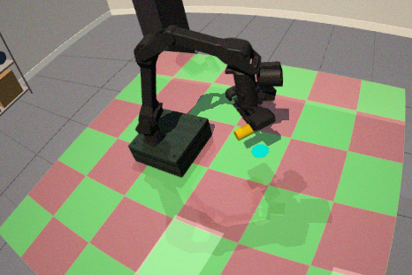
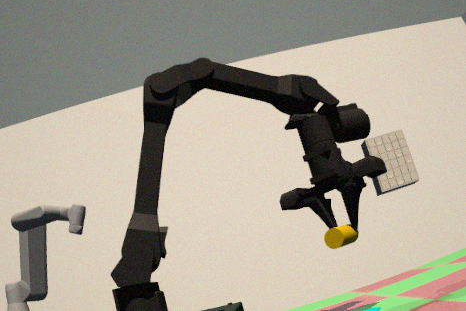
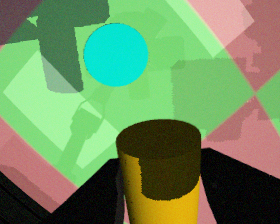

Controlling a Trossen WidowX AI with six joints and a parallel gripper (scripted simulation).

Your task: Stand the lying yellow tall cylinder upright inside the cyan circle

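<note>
The cyan circle is 150 mm below my gripper tip and 30 mm to the left of it. Also, from my gripper tip: yellow cylinder (20 mm to the right, 10 mm behind).
</note>
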